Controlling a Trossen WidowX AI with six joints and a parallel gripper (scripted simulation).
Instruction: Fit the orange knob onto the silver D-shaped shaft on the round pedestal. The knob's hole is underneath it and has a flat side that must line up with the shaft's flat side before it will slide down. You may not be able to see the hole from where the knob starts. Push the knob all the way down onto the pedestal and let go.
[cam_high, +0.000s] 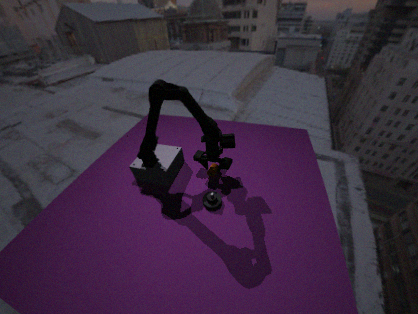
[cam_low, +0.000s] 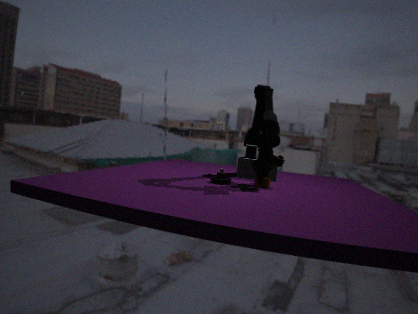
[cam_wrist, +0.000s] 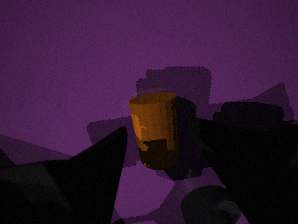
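The orange knob lies 10 mm to the left of my gripper tip and 10 mm above it. From my gripper tip the other things lie so: round dark pedestal: 170 mm to the right, 40 mm ahead, 20 mm above.
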